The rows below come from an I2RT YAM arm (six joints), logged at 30 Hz.
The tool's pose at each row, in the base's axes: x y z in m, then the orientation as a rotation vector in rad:
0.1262, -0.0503, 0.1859, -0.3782, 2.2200, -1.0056
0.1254, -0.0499, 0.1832, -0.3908, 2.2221, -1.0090
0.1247, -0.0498, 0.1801, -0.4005, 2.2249, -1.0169
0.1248, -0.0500, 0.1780, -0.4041, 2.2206, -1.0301
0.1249, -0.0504, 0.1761, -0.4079, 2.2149, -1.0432
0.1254, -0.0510, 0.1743, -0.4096, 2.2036, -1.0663
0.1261, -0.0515, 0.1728, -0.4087, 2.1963, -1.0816
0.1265, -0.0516, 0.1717, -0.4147, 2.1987, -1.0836
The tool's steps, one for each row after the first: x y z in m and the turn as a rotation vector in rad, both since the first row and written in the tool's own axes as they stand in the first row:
0.0016, 0.0023, 0.0005, -0.0022, 0.0007, -0.0104
0.0035, 0.0047, 0.0015, -0.0012, 0.0044, -0.0206
0.0044, 0.0061, 0.0027, 0.0075, 0.0052, -0.0274
0.0054, 0.0073, 0.0039, 0.0165, 0.0047, -0.0341
0.0062, 0.0082, 0.0055, 0.0344, 0.0039, -0.0423
0.0066, 0.0090, 0.0069, 0.0467, 0.0041, -0.0464
0.0068, 0.0098, 0.0078, 0.0452, 0.0058, -0.0517

